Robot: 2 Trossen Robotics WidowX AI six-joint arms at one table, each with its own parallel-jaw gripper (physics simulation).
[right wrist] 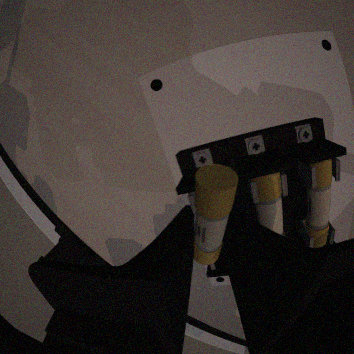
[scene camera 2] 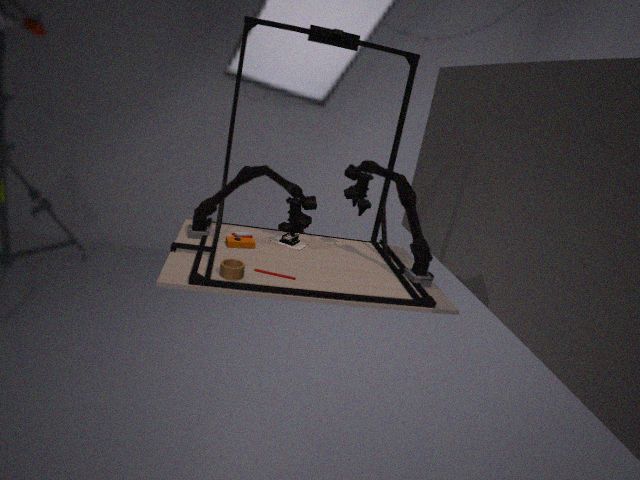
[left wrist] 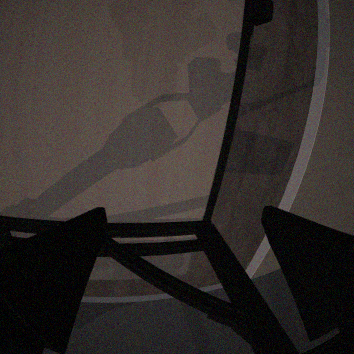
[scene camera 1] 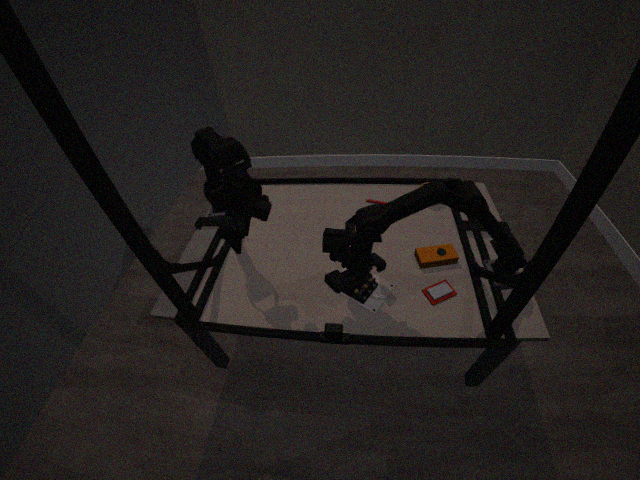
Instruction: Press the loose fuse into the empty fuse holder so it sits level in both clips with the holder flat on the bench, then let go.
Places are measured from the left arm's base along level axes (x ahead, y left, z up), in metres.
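Pixels of known places: left gripper, fingertip midpoint: (scene camera 2: 356,211) (left wrist: 186,215) (scene camera 1: 242,244); right gripper, fingertip midpoint: (right wrist: 203,211) (scene camera 2: 294,237) (scene camera 1: 352,292); left arm's base, origin of the base link: (scene camera 2: 419,273) (scene camera 1: 221,207); right arm's base, origin of the base link: (scene camera 2: 198,228) (scene camera 1: 503,270).
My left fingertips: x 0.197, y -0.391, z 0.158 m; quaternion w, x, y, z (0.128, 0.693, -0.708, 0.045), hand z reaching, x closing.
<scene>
For each thing: its top centre in the pictures, then the offset to it from my left fingertips. "spot": a spot on its surface instead.
- white plate, surface spot: (right wrist: 225,95) spot: 0.266 m ahead, 0.002 m left, 0.204 m down
- loose fuse, middle of its top: (right wrist: 206,246) 0.290 m ahead, 0.045 m right, 0.152 m down
- orange block, middle of its top: (scene camera 1: 437,252) (scene camera 2: 240,238) 0.584 m ahead, 0.060 m left, 0.172 m down
- red-rimmed case, middle of its top: (scene camera 1: 440,290) (scene camera 2: 242,233) 0.555 m ahead, 0.074 m right, 0.192 m down
- red rod, middle of its top: (scene camera 2: 275,273) 0.479 m ahead, 0.366 m left, 0.200 m down
- round wooden ring, middle of its top: (scene camera 2: 232,263) 0.661 m ahead, 0.385 m left, 0.156 m down
The black fuse holder (right wrist: 227,145) (scene camera 1: 368,295) stands on a white plate (right wrist: 225,95) (scene camera 2: 298,246). In the right wrist view, two fuses sit in its middle and right positions. The loose fuse (right wrist: 212,230), with yellow caps and a white body, is over the leftmost position, roughly parallel to the others. It is tilted, its upper end nearer the camera. Whether it touches the clips is hidden. My right gripper (right wrist: 203,211) (scene camera 1: 356,287) (scene camera 2: 292,235) is shut on the loose fuse. My left gripper (left wrist: 186,215) (scene camera 1: 219,238) (scene camera 2: 356,206) is open and empty, high above the table.
An orange block (scene camera 1: 436,255) (scene camera 2: 240,242) and a red-rimmed case (scene camera 1: 439,291) lie right of the holder in scene camera 1. A red rod (scene camera 2: 275,274) and a round wooden ring (scene camera 2: 232,276) are near the table's front edge in scene camera 2. Black frame posts stand at both sides.
</scene>
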